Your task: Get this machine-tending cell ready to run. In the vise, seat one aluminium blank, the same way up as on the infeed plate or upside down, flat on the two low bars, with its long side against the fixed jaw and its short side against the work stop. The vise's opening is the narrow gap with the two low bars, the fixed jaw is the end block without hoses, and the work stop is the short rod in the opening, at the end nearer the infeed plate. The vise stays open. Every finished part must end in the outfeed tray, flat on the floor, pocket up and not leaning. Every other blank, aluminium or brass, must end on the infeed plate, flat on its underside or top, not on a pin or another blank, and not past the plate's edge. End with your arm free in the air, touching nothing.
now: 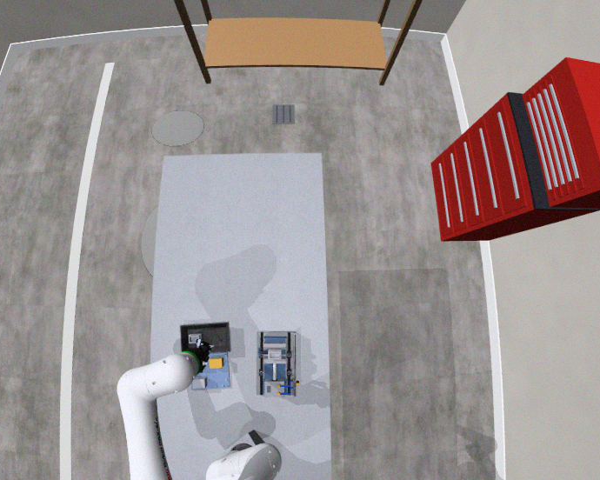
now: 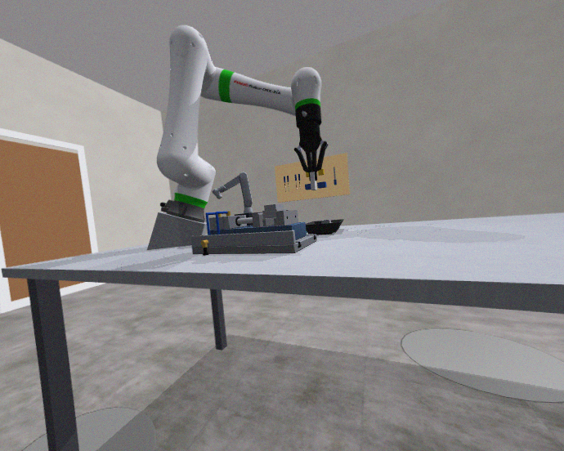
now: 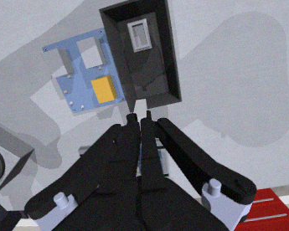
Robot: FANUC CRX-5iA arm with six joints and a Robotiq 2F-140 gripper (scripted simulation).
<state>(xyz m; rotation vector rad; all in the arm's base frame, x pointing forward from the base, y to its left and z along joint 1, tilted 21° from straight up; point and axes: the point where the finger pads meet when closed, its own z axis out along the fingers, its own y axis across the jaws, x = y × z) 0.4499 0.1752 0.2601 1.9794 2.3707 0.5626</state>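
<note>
The black work stop rod is 10 mm ahead of my hand, 230 mm to the right of it and 110 mm below it. Round my hand: blue infeed plate (160 mm behind, 20 mm to the left, 200 mm below); hose-end block (140 mm behind, 310 mm to the right, 120 mm below); brass blank (100 mm behind, 10 mm to the right, 180 mm below).
</note>
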